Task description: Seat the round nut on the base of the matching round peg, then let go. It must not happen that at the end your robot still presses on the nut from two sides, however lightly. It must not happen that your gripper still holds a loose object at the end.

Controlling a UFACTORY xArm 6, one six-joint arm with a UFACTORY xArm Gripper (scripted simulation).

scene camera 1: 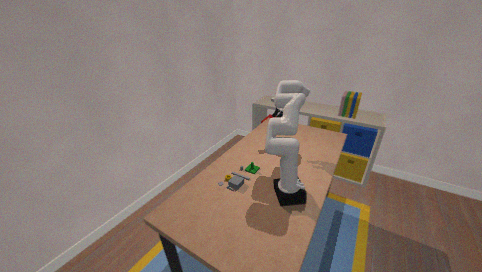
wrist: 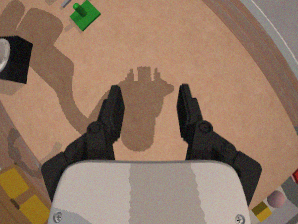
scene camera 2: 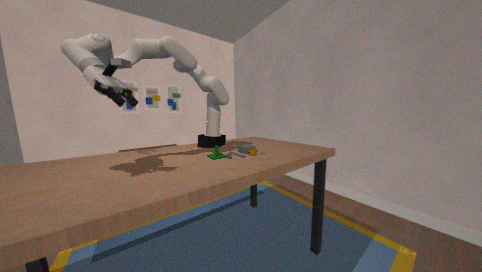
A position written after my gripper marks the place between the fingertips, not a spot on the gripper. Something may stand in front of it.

I see my gripper point(scene camera 2: 129, 104).
My gripper is seen too in the wrist view point(wrist: 150, 95).
